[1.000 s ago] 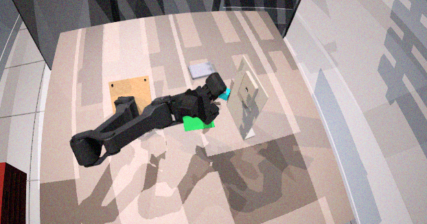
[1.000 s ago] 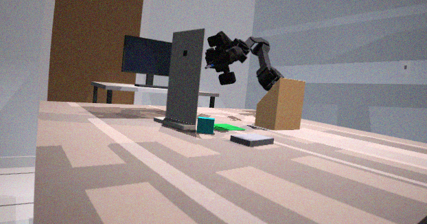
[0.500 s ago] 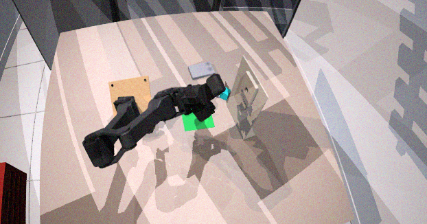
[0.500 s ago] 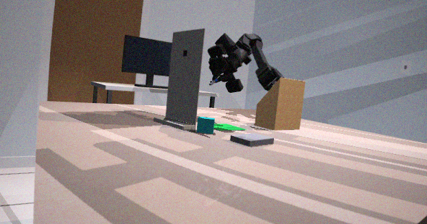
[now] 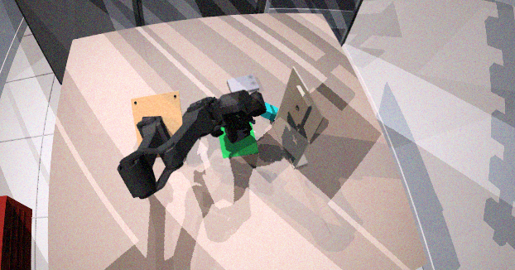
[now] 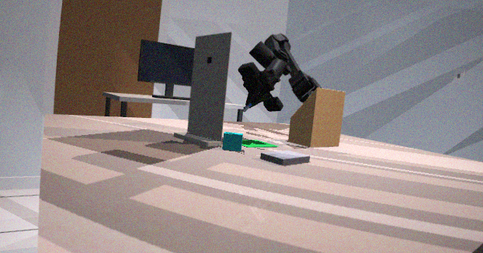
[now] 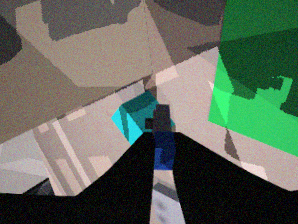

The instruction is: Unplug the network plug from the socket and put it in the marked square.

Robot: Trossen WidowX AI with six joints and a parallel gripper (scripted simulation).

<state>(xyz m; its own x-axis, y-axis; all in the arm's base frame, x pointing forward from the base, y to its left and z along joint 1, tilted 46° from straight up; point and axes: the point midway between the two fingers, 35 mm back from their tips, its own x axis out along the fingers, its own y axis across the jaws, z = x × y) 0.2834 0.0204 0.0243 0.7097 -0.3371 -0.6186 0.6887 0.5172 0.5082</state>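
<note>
Right now the green marked square is 110 mm below my gripper tip and 30 mm behind it. From my gripper tip the other things lie so: blue network plug: right at my gripper tip; teal cube: 90 mm below, 90 mm ahead, 80 mm to the left; upright panel: 120 mm ahead, 50 mm to the right, 30 mm above.
</note>
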